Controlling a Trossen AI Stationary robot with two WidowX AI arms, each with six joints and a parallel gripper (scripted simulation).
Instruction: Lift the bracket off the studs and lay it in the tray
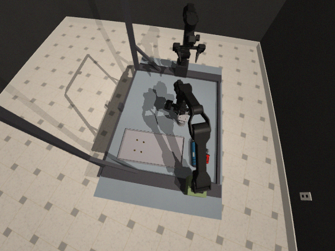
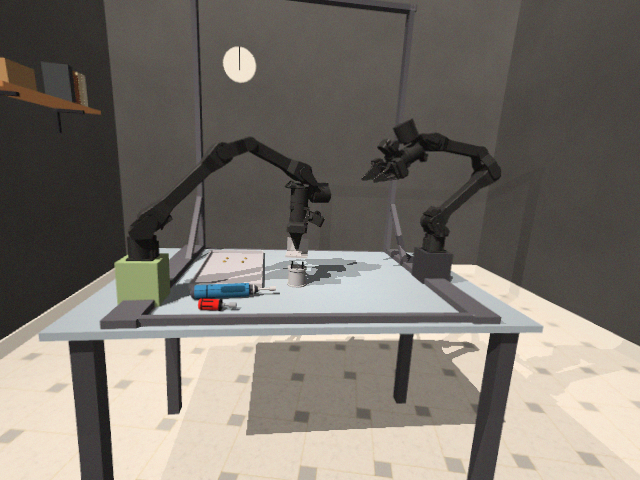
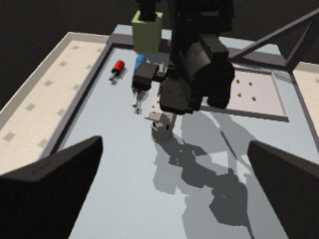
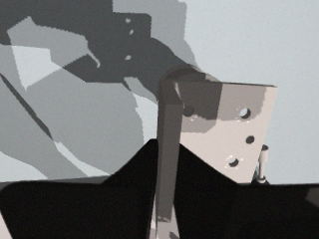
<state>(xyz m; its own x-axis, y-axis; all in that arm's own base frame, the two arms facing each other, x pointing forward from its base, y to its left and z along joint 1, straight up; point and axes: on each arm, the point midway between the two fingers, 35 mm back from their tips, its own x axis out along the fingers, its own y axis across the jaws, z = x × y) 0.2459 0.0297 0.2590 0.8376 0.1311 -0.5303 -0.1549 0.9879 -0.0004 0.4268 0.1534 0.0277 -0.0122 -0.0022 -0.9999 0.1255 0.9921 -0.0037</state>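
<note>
The flat tray is 20 cm to the right of my right hand, 18 cm behind it and 14 cm below it. From my right hand the other things lie so: grey joint module 11 cm below, 3 cm ahead, 1 cm to the right; then small red tool 26 cm to the right, 18 cm ahead, 13 cm below; then grey bracket 3 cm below, 3 cm ahead, 1 cm to the right.
</note>
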